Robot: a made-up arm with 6 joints.
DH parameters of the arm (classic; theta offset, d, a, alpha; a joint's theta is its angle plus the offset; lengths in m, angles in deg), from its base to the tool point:
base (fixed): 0 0.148 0 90
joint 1: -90 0.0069 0.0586 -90
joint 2: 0 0.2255 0.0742 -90
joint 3: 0 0.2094 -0.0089 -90
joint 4: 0 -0.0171 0.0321 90
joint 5: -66.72 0 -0.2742 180
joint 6: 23.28 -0.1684 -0.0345 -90
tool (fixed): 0 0.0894 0 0
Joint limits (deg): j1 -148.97..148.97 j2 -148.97..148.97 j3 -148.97..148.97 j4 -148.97..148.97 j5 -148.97..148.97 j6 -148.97..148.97
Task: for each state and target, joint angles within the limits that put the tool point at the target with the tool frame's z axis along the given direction. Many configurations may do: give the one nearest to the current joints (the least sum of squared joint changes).
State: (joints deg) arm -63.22 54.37 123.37 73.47 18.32 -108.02
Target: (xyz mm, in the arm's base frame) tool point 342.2 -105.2 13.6 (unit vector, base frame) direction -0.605 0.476 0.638
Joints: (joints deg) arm -67.12 84.16 148.12 88.71 2.38 -102.65
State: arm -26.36 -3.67 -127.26 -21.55 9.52 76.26
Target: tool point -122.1 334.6 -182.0 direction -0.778 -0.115 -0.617
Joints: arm -17.56 10.10 -101.92 -20.02 33.48 74.66
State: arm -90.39 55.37 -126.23 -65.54 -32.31 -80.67
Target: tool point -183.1 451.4 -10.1 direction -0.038 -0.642 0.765
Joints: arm -111.05 43.03 -120.78 -54.07 -33.37 -66.07
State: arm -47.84 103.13 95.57 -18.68 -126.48 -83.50
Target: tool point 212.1 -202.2 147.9 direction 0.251 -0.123 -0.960
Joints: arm -85.84 107.17 114.71 13.67 -108.77 -80.98
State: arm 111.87 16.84 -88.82 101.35 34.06 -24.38
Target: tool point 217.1 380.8 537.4 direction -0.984 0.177 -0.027
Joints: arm 98.15 4.42 -82.40 86.53 4.33 -71.05
